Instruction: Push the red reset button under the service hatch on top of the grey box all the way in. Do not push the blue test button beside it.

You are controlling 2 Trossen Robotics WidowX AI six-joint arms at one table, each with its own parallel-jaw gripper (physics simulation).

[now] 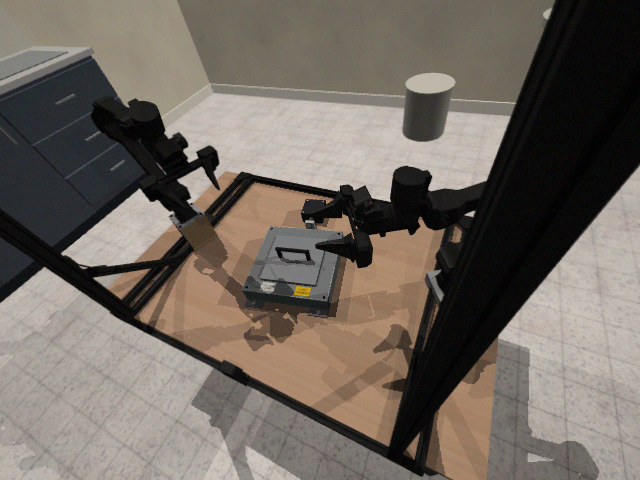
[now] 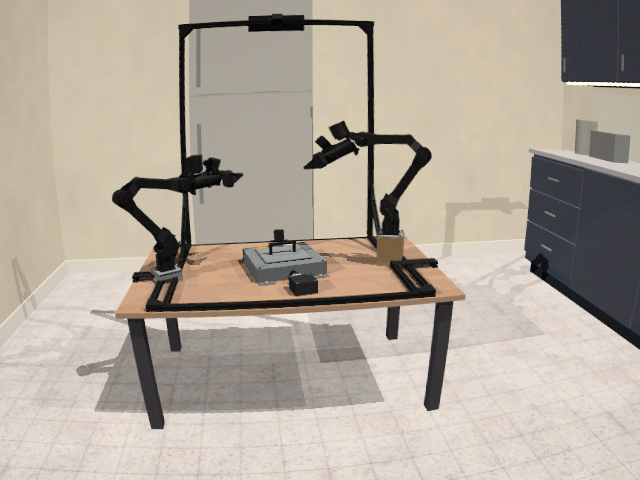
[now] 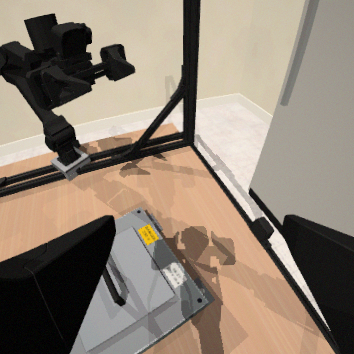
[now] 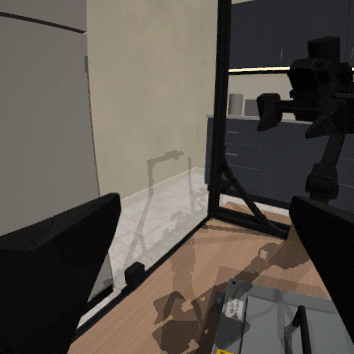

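The grey box sits on the table. Its grey hatch panel lies flat on top, with a black handle standing up from it. The red and blue buttons do not show. My left gripper is open and empty, high above the table and to one side of the box. My right gripper is open and empty, raised above the table on the box's other side.
A black block stands beside the box, near a small light fitting at the box edge. A yellow label marks the opposite side. Black frame rails edge the table, with tall posts.
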